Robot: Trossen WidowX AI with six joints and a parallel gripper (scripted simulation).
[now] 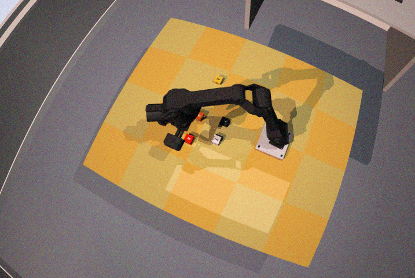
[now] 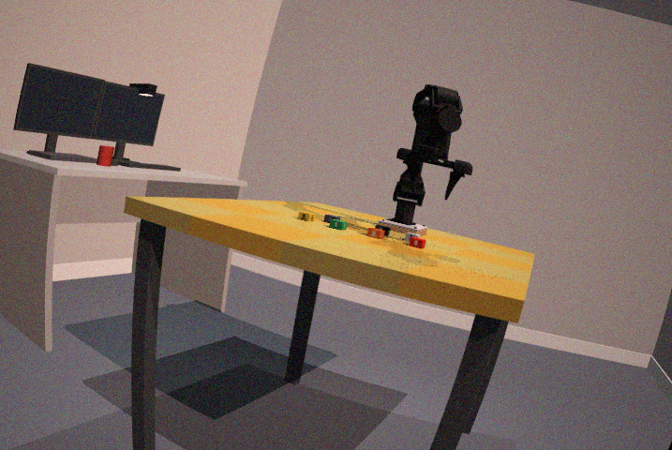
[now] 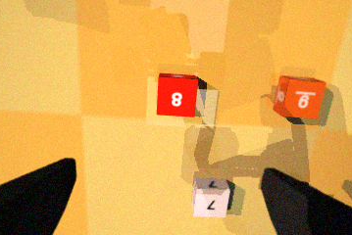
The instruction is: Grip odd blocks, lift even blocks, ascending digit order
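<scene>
Right now my gripper tip is 40 mm short of the green block, 210 mm to the left of it and 110 mm above it. Also, from my gripper tip: white block (90 mm behind, 50 mm to the right, 110 mm below); then orange block (20 mm ahead, 110 mm to the right, 110 mm below); then red block (10 mm ahead, 110 mm below).
</scene>
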